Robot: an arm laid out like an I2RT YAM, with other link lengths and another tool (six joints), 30 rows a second.
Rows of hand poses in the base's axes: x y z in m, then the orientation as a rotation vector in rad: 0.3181, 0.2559, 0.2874, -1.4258, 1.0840, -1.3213; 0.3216, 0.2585, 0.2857, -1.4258, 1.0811, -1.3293; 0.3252, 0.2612, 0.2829, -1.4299, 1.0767, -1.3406; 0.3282, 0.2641, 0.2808, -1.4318, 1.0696, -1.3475; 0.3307, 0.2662, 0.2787, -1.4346, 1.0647, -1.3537; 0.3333, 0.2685, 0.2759, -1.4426, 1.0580, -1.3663; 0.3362, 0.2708, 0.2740, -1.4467, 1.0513, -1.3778; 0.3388, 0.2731, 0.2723, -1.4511, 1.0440, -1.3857; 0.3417, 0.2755, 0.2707, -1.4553, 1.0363, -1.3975; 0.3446, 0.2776, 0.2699, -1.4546, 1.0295, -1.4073; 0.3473, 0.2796, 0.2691, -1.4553, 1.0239, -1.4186; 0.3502, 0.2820, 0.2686, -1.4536, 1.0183, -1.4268; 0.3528, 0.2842, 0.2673, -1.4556, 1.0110, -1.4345; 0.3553, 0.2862, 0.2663, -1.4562, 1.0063, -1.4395; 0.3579, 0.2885, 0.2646, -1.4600, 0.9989, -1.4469
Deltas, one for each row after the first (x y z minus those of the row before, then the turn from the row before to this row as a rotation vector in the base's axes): 0.0035, 0.0026, -0.0017, -0.0054, -0.0037, -0.0028; 0.0036, 0.0027, -0.0028, -0.0103, -0.0027, -0.0033; 0.0030, 0.0029, -0.0021, -0.0070, -0.0043, 0.0008; 0.0025, 0.0021, -0.0021, -0.0066, -0.0024, -0.0002; 0.0026, 0.0023, -0.0028, -0.0140, -0.0017, -0.0023; 0.0029, 0.0023, -0.0019, -0.0110, -0.0038, -0.0021; 0.0026, 0.0023, -0.0017, -0.0092, -0.0029, 0.0004; 0.0029, 0.0024, -0.0016, -0.0115, -0.0043, -0.0016; 0.0029, 0.0021, -0.0008, -0.0071, -0.0064, -0.0014; 0.0027, 0.0020, -0.0008, -0.0086, -0.0053, -0.0030; 0.0029, 0.0024, -0.0005, -0.0053, -0.0060, -0.0013; 0.0026, 0.0022, -0.0013, -0.0077, -0.0042, 0.0003; 0.0025, 0.0020, -0.0010, -0.0046, -0.0032, 0.0001; 0.0026, 0.0023, -0.0017, -0.0086, -0.0030, 0.0005
